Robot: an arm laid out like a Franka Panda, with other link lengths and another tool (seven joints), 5 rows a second.
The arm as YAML. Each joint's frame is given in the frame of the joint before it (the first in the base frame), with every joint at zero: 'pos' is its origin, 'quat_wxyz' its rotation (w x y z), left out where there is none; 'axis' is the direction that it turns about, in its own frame. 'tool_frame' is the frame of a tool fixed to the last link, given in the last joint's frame.
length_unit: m
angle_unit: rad
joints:
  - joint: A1
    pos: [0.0, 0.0, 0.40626]
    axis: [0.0, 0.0, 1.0]
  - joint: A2
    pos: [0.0, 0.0, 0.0]
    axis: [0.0, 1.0, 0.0]
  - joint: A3
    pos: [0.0, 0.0, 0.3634]
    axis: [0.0, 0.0, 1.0]
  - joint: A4
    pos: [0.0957, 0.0, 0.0]
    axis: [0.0, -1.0, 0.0]
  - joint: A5
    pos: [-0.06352, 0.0, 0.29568]
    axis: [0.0, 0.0, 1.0]
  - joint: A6
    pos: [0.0, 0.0, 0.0]
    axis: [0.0, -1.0, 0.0]
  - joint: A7
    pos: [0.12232, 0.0, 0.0]
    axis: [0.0, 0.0, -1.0]
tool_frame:
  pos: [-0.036, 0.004, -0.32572]
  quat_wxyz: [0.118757, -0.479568, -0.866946, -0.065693]
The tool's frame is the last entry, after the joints.
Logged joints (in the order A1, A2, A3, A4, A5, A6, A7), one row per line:
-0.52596, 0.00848, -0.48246, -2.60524, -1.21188, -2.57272, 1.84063
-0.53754, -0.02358, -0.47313, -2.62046, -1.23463, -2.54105, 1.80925
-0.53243, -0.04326, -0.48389, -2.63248, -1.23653, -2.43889, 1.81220
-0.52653, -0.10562, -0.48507, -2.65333, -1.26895, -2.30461, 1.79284
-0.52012, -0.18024, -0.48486, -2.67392, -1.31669, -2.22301, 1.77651
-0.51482, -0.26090, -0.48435, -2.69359, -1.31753, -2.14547, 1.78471
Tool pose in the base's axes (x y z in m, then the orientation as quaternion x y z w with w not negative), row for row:
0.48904, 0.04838, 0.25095, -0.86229, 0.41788, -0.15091, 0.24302
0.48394, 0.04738, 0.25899, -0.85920, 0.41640, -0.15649, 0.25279
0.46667, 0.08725, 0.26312, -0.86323, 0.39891, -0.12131, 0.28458
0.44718, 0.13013, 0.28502, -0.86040, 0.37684, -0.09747, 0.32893
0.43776, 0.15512, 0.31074, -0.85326, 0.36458, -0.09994, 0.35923
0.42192, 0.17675, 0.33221, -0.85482, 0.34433, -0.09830, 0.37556
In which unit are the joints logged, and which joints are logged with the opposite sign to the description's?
The joints are logged in radians. Opposite sign: A3, A5, A6.
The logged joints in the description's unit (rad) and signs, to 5 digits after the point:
-0.52596, 0.00848, 0.48246, -2.60524, 1.21188, 2.57272, 1.84063
-0.53754, -0.02358, 0.47313, -2.62046, 1.23463, 2.54105, 1.80925
-0.53243, -0.04326, 0.48389, -2.63248, 1.23653, 2.43889, 1.81220
-0.52653, -0.10562, 0.48507, -2.65333, 1.26895, 2.30461, 1.79284
-0.52012, -0.18024, 0.48486, -2.67392, 1.31669, 2.22301, 1.77651
-0.51482, -0.26090, 0.48435, -2.69359, 1.31753, 2.14547, 1.78471

